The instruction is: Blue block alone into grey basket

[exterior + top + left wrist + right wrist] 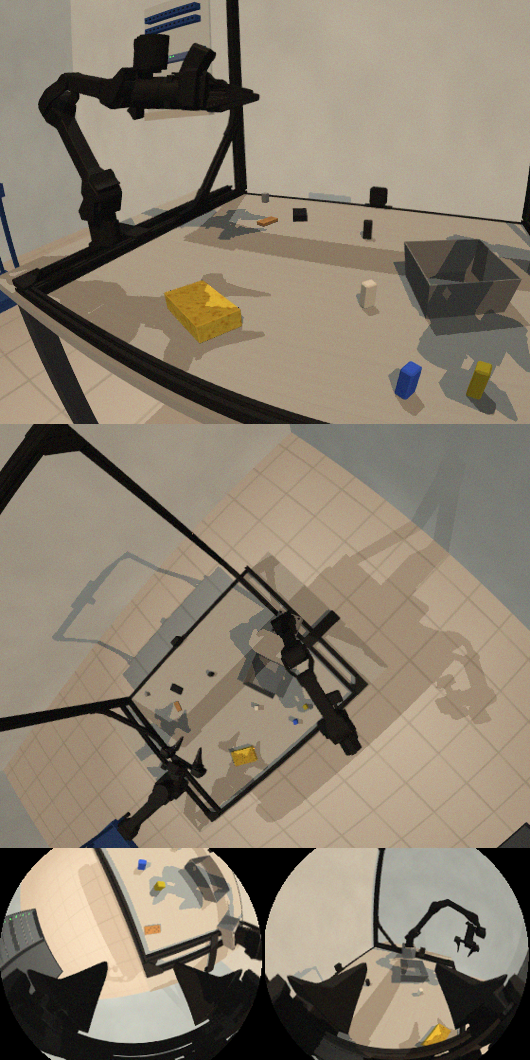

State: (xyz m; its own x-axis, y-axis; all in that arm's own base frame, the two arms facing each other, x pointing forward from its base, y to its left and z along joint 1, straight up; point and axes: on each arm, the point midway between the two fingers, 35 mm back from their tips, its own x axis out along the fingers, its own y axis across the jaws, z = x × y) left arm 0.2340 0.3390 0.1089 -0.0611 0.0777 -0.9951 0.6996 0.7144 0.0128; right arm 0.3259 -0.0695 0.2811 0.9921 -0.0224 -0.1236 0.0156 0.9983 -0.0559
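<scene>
My left gripper is now 18 cm above the blue block, 17 cm to the left of it and 12 cm past it. The rest, counted from my left hand: yellow block: 18 cm below, 12 cm behind, 9 cm to the right; then white block: 29 cm behind, 22 cm to the right, 18 cm below; then grey basket: 34 cm behind, 18 cm below, 7 cm to the right.
</scene>
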